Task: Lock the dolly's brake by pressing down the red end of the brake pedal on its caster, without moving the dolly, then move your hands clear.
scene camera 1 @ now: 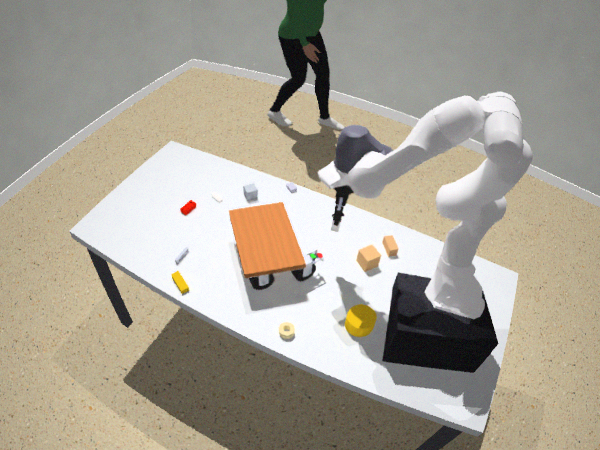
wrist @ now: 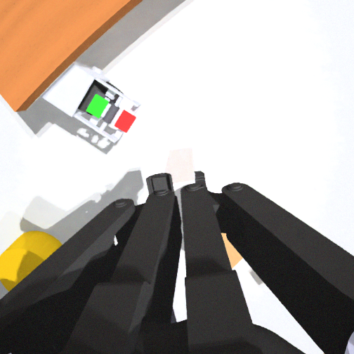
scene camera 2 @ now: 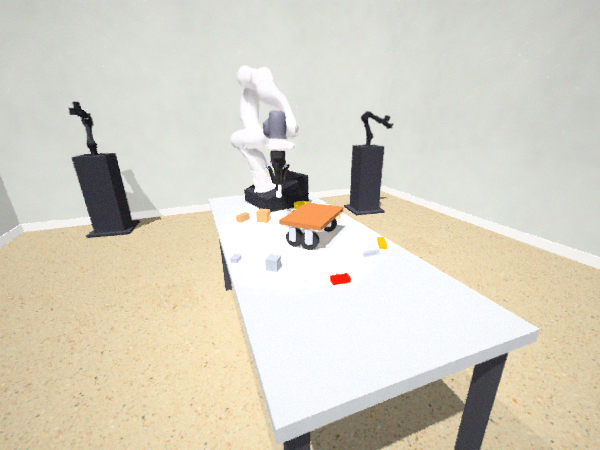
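Note:
The dolly with an orange wooden deck [scene camera 1: 267, 237] [scene camera 2: 312, 216] [wrist: 50, 40] stands on black-wheeled casters on the table. Its brake caster [scene camera 1: 304, 270] [wrist: 70, 90] is at the deck corner nearest the arm. The pedal's red end [scene camera 1: 319, 255] [wrist: 125, 121] points outward from the caster, and its green end [scene camera 1: 313, 256] [wrist: 97, 105] is nearer the deck. Which end sits lower is hard to tell. My gripper [scene camera 1: 335, 226] [scene camera 2: 279, 192] [wrist: 183, 166] is shut and empty, pointing down above the table, apart from the pedal and to its side. The pedal is hidden in scene camera 2.
Orange blocks [scene camera 1: 368, 257] [scene camera 1: 390, 246] and a yellow cylinder [scene camera 1: 361, 320] [wrist: 30, 255] stand between dolly and robot base. A grey cube [scene camera 1: 250, 192] [scene camera 2: 273, 263], red brick [scene camera 1: 188, 207] [scene camera 2: 340, 279] and yellow brick [scene camera 1: 180, 282] lie around the dolly. A person [scene camera 1: 302, 50] stands beyond the table.

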